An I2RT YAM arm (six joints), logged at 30 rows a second.
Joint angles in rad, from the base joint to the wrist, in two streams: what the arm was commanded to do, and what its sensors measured. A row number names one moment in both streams.
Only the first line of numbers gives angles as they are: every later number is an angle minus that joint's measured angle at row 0.
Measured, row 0:
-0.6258, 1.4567, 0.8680, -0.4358, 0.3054, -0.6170
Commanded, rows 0 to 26:
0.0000, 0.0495, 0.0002, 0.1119, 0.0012, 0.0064
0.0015, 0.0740, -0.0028, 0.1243, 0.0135, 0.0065
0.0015, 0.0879, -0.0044, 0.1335, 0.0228, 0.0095
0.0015, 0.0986, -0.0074, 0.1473, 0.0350, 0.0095
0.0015, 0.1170, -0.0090, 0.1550, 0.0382, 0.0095
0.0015, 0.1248, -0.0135, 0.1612, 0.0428, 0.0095
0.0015, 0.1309, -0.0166, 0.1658, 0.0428, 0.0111
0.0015, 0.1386, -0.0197, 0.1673, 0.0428, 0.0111
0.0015, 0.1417, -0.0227, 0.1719, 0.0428, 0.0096
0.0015, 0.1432, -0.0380, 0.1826, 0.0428, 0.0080
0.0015, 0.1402, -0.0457, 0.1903, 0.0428, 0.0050
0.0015, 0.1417, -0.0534, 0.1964, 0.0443, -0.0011
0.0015, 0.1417, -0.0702, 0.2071, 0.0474, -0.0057
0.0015, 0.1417, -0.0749, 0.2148, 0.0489, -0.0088
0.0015, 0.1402, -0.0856, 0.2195, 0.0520, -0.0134
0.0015, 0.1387, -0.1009, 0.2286, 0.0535, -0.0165
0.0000, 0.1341, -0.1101, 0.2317, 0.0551, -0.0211
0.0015, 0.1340, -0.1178, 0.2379, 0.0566, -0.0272
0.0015, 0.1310, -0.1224, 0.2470, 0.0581, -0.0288
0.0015, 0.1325, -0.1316, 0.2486, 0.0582, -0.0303
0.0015, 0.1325, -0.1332, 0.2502, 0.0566, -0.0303
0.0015, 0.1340, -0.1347, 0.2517, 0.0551, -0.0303
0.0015, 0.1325, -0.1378, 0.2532, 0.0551, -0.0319
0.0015, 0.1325, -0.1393, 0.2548, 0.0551, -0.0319
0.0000, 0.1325, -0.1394, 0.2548, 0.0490, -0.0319
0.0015, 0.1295, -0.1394, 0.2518, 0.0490, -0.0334
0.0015, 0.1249, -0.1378, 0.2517, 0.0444, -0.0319
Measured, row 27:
0.0015, 0.1362, -0.1136, 0.2399, 0.0831, -0.0401
